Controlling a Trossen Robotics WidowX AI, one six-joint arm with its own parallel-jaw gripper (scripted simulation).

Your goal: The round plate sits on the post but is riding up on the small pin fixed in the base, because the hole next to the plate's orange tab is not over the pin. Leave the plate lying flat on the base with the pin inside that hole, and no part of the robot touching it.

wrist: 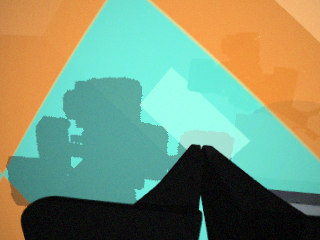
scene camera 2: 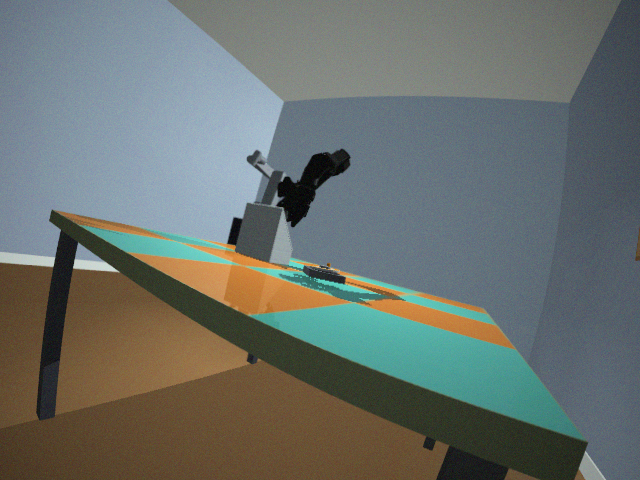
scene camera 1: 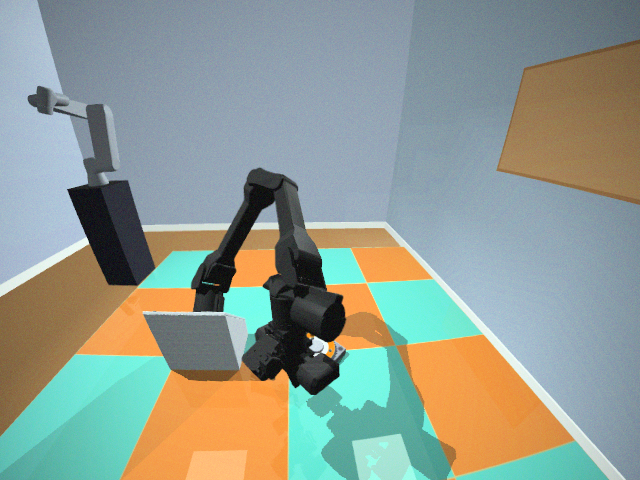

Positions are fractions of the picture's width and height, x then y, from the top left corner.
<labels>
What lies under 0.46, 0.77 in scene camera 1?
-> My gripper.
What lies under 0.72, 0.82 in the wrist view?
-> My gripper.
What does my gripper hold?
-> Nothing.
</labels>
